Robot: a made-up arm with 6 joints. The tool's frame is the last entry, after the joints. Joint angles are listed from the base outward.
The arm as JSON. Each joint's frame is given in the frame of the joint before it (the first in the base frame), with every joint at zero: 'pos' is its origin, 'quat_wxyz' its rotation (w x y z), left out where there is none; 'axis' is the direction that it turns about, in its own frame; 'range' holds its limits. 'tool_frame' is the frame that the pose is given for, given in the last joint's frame.
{
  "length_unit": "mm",
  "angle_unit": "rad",
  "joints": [
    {
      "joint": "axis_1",
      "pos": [
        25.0,
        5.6,
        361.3
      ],
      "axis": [
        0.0,
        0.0,
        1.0
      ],
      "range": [
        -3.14,
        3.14
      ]
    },
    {
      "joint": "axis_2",
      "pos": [
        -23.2,
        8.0,
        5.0
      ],
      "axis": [
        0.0,
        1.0,
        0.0
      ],
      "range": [
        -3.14,
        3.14
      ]
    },
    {
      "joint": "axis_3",
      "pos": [
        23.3,
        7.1,
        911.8
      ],
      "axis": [
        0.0,
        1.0,
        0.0
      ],
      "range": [
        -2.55,
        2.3
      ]
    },
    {
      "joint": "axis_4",
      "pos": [
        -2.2,
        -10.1,
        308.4
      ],
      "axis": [
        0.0,
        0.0,
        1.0
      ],
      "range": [
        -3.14,
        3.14
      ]
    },
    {
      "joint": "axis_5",
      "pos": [
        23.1,
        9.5,
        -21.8
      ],
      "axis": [
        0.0,
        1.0,
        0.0
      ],
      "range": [
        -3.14,
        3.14
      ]
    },
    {
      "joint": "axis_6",
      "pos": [
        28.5,
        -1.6,
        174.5
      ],
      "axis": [
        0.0,
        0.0,
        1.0
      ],
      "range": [
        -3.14,
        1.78
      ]
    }
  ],
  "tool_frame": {
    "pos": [
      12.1,
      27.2,
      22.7
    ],
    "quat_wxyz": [
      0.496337,
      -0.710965,
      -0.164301,
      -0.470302
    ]
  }
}
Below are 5 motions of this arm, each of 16 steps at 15 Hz.
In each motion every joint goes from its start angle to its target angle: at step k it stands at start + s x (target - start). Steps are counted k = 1, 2, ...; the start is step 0. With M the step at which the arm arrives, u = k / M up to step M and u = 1 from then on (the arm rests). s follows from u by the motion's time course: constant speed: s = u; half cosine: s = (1 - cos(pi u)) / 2; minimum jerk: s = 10 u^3 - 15 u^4 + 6 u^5.
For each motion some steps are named. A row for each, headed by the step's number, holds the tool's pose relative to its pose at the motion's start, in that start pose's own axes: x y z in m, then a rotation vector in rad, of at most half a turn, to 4 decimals.
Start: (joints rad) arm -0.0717 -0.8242 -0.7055 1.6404 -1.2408 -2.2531
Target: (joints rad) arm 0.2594 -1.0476 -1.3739 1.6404 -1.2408 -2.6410
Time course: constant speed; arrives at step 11
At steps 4, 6, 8, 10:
4: 0.0667 -0.0868 -0.1943 0.2222 0.0247 0.0478
6: 0.1046 -0.1087 -0.2960 0.3342 0.0471 0.0745
8: 0.1434 -0.1159 -0.3977 0.4463 0.0756 0.1031
10: 0.1817 -0.1088 -0.4975 0.5584 0.1096 0.1332

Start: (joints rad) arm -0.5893 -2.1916 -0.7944 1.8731 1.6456 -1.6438
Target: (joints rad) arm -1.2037 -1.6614 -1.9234 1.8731 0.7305 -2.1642
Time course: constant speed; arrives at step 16
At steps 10, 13, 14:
10: 0.2109 -0.2542 0.1236 -0.1239 0.8685 0.0288
13: 0.2284 -0.3617 0.1557 -0.0878 1.1301 0.0632
14: 0.2287 -0.3989 0.1669 -0.0672 1.2154 0.0781

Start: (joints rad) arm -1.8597 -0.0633 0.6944 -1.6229 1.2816 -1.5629
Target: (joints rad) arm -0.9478 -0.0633 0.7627 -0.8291 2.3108 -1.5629
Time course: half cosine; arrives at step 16
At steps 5, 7, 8, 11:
5: -0.0739 -0.0359 -0.0250 0.0568 0.0545 -0.3467
7: -0.1417 -0.0452 -0.0367 0.0477 0.1469 -0.6208
8: -0.1783 -0.0430 -0.0377 0.0223 0.2148 -0.7609
11: -0.2677 -0.0155 -0.0159 -0.1257 0.4730 -1.1040

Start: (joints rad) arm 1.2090 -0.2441 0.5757 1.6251 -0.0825 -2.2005
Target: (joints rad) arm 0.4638 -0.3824 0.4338 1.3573 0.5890 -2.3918
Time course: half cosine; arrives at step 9
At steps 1, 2, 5, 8, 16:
1: -0.0061 -0.0043 -0.0028 -0.0269 0.0235 -0.0144
2: -0.0241 -0.0170 -0.0087 -0.1074 0.0894 -0.0547
5: -0.1242 -0.0879 0.0140 -0.6082 0.3957 -0.2401
8: -0.1894 -0.1309 0.0924 -1.0829 0.5674 -0.3440
16: -0.1934 -0.1332 0.1003 -1.1223 0.5774 -0.3501

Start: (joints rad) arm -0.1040 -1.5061 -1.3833 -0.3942 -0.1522 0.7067
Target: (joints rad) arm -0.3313 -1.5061 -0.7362 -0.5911 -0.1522 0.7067
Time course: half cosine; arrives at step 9
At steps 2, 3, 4, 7, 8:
2: 0.0118 0.0259 0.0365 -0.0026 -0.0269 0.0711
3: 0.0211 0.0551 0.0802 -0.0081 -0.0611 0.1507
4: 0.0266 0.0903 0.1363 -0.0184 -0.1080 0.2462
7: 0.0044 0.1819 0.3089 -0.0695 -0.2725 0.5052
8: -0.0060 0.1966 0.3416 -0.0824 -0.3074 0.5500

